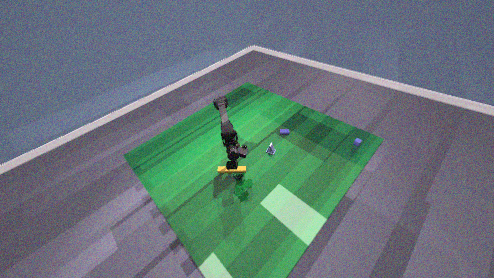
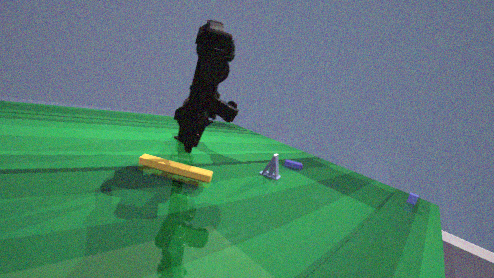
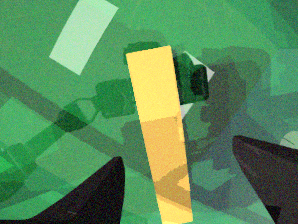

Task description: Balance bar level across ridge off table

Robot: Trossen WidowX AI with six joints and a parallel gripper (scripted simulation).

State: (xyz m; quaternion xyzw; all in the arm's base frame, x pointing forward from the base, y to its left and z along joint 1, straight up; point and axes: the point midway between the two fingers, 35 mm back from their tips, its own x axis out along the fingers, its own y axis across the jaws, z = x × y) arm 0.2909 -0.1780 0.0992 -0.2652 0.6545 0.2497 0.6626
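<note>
Right now the orange bar is 6 cm below my gripper tip, 3 cm behind it and 2 cm to the right of it. The rest, counted from my gripper tip: violet block 47 cm to the left, 6 cm below, 2 cm ahead; then blue cube 68 cm to the left, 45 cm ahead, 5 cm below.
</note>
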